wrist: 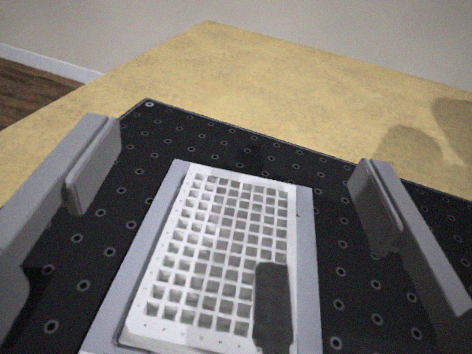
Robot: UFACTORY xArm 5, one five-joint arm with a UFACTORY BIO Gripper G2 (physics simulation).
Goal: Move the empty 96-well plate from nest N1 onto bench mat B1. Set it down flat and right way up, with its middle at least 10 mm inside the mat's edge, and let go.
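Frame: origin at the arm's base, x right, y ahead, z up, level; metres.
Where they show: hand, tool point: [239,183].
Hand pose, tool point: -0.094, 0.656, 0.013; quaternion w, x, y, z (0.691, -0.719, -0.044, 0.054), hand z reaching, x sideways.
Things, the pixels of their top centre, and the offset from my tool point, as dx, dy, dz. "*": a spot on its surface instead. Level surfaces: height alone.
- white 96-well plate, top centre: [230,240] +0.002, +0.019, -0.066
- grey nest, surface spot: [307,225] * +0.055, +0.058, -0.080
- yellow tabletop, surface height: dz -0.105
The white 96-well plate [220,240] sits flat and right way up in the grey nest [307,225], in the lower middle of the wrist view. Its wells look empty; a dark shadow covers its lower right part. My gripper [236,187] is partly open, with one finger on each side of the plate and nest, a wide gap to either side and nothing between the fingers. The fingers appear above the plate; their exact height is hard to tell. The near edge of the nest is cut off by the frame. Bench mat B1 does not show in this view.
The nest stands on a black board with a grid of holes [170,132]. The board lies on a yellow tabletop [260,75], whose corner is at the top. A pale wall [325,25] is behind, and brown wooden floor [30,85] shows at the left.
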